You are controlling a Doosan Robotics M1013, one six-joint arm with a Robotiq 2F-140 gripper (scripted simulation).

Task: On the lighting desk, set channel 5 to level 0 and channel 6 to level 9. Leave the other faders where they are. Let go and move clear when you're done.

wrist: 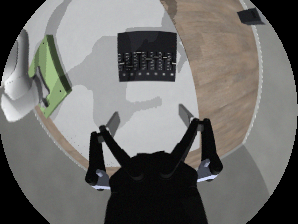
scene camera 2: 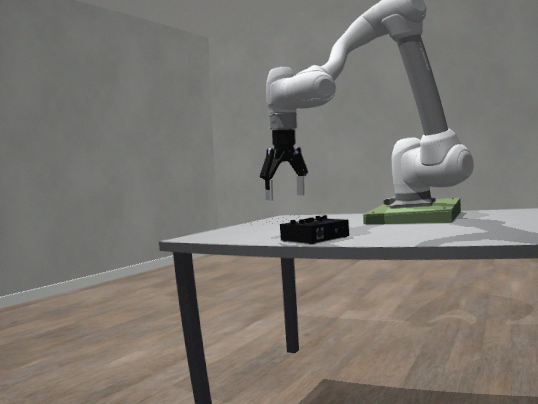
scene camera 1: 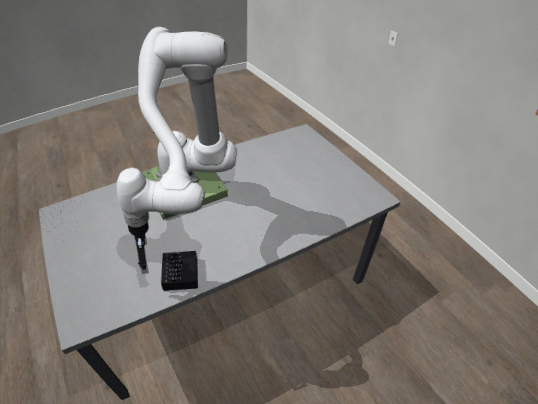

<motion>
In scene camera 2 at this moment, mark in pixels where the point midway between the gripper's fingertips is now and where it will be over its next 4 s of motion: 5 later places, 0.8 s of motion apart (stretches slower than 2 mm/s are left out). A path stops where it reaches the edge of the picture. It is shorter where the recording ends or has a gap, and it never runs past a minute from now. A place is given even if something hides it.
The gripper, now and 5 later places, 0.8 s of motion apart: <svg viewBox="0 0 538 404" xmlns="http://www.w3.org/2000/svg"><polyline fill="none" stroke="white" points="285,197 311,179 311,185 311,200 311,208 311,211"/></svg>
</motion>
